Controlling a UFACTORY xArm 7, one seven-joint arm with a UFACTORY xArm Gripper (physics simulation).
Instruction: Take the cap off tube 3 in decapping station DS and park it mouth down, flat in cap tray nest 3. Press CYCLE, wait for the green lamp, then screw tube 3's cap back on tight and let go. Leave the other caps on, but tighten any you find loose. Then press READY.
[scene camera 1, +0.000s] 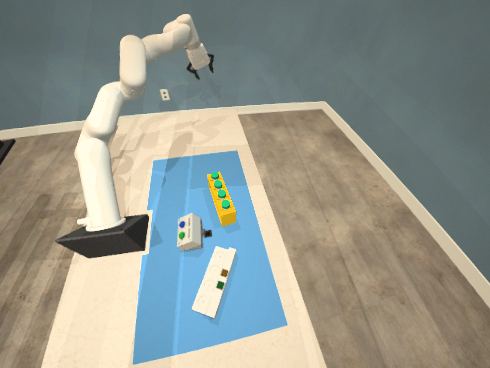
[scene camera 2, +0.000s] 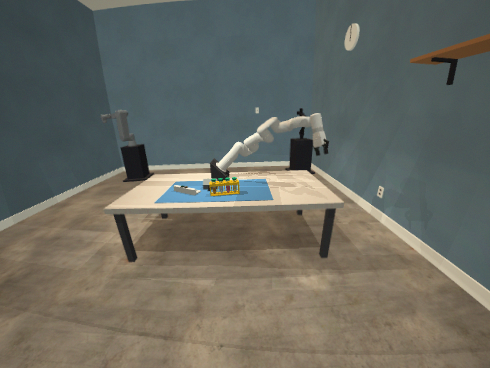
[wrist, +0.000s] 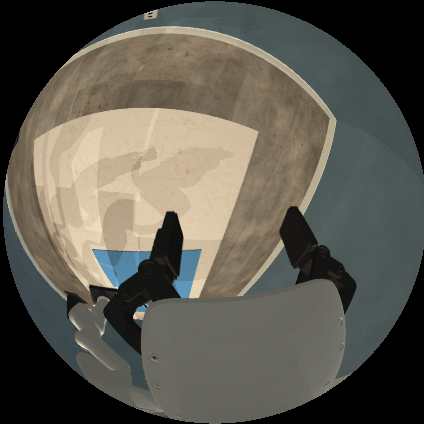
same spot on blue mat: (scene camera 1: 170, 279) = (scene camera 2: 195, 184)
